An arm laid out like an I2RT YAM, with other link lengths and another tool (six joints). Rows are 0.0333 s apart.
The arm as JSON. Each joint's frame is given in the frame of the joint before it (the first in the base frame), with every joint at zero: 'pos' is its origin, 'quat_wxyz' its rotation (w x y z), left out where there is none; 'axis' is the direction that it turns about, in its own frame. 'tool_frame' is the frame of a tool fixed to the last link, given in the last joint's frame.
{
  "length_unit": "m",
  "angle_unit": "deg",
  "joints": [
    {
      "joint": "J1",
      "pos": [
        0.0,
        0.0,
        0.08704
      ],
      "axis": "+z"
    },
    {
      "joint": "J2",
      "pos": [
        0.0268,
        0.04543,
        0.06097
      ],
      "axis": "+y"
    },
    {
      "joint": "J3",
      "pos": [
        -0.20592,
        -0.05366,
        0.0
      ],
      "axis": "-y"
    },
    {
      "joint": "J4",
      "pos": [
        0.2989,
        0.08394,
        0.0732
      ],
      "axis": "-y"
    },
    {
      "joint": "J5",
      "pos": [
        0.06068,
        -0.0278,
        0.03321
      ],
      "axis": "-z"
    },
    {
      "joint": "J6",
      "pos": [
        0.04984,
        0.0,
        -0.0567
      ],
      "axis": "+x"
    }
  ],
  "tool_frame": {
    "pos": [
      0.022,
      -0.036,
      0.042
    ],
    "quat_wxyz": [
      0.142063,
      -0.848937,
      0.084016,
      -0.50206
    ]
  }
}
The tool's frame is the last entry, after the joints.
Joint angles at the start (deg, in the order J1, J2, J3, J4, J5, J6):
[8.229, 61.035, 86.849, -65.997, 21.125, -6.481]
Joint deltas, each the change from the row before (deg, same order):
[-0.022, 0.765, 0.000, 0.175, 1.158, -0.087]
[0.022, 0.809, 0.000, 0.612, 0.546, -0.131]
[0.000, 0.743, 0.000, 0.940, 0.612, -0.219]
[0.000, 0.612, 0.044, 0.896, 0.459, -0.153]
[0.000, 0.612, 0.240, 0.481, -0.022, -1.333]
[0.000, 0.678, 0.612, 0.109, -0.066, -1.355]
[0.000, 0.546, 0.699, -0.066, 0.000, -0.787]
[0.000, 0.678, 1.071, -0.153, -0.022, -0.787]
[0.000, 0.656, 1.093, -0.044, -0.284, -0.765]
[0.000, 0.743, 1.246, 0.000, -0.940, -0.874]
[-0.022, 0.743, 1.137, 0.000, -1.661, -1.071]
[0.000, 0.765, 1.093, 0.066, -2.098, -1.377]
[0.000, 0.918, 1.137, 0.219, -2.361, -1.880]
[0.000, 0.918, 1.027, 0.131, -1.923, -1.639]
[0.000, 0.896, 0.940, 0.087, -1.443, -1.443]
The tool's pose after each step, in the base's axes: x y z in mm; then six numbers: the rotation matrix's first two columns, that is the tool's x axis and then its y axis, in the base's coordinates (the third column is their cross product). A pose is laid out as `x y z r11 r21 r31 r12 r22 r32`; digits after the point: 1 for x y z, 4 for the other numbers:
269.6 30.8 463.9 0.8847 -0.2333 0.4037 -0.2877 -0.9545 0.0788
274.4 31.2 461.9 0.8846 -0.2348 0.4028 -0.2926 -0.9522 0.0877
279.1 31.5 460.7 0.8820 -0.2361 0.4079 -0.2984 -0.9496 0.0955
283.0 31.7 460.2 0.8786 -0.2375 0.4144 -0.3032 -0.9477 0.0998
286.9 33.3 459.9 0.8839 -0.2181 0.4137 -0.2893 -0.9500 0.1174
290.0 34.8 461.0 0.8897 -0.1979 0.4114 -0.2744 -0.9521 0.1352
291.7 35.7 462.7 0.8923 -0.1866 0.4110 -0.2663 -0.9529 0.1455
293.3 36.5 465.9 0.8938 -0.1752 0.4128 -0.2583 -0.9536 0.1545
294.9 37.6 469.4 0.8948 -0.1623 0.4159 -0.2475 -0.9556 0.1596
297.1 39.6 473.1 0.8969 -0.1429 0.4185 -0.2273 -0.9608 0.1590
299.9 42.4 475.7 0.9015 -0.1151 0.4172 -0.1953 -0.9685 0.1547
303.3 46.2 478.0 0.9065 -0.0785 0.4149 -0.1534 -0.9767 0.1503
307.7 51.0 480.1 0.9103 -0.0317 0.4127 -0.1023 -0.9833 0.1502
311.8 55.2 481.5 0.9121 0.0086 0.4098 -0.0591 -0.9866 0.1522
315.7 58.7 482.6 0.9125 0.0423 0.4069 -0.0242 -0.9873 0.1568

